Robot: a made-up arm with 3 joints. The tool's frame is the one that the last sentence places.
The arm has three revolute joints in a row. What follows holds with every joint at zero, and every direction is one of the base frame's. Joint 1 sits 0.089 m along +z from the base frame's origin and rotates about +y. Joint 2 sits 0.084 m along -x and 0.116 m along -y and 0.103 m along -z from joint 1 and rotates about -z. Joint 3 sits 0.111 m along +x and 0.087 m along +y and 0.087 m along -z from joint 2 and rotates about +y. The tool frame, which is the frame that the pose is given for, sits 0.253 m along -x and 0.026 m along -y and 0.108 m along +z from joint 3; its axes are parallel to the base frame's.
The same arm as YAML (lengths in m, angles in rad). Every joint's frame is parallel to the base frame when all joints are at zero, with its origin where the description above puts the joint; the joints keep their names.
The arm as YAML. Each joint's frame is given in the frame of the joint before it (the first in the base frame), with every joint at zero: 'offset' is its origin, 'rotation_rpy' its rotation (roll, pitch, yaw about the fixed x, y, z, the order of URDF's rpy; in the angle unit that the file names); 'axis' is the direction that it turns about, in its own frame. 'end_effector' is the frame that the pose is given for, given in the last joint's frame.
length_unit: m
angle_unit: rad
chain:
  - id: joint 1
    offset: [0.0, 0.0, 0.089]
    rotation_rpy: [0.0, 0.0, 0.0]
    axis: [0.0, 1.0, 0.0]
  - id: joint 2
    offset: [-0.084, -0.116, -0.103]
    rotation_rpy: [0.0, 0.0, 0.0]
    axis: [0.0, 0.0, -1.0]
  - id: joint 3
    offset: [0.111, 0.087, -0.087]
    rotation_rpy: [0.0, 0.0, 0.0]
    axis: [0.0, 1.0, 0.0]
end_effector:
  offset: [-0.253, -0.026, 0.108]
  rotation_rpy: [0.0, 0.0, 0.0]

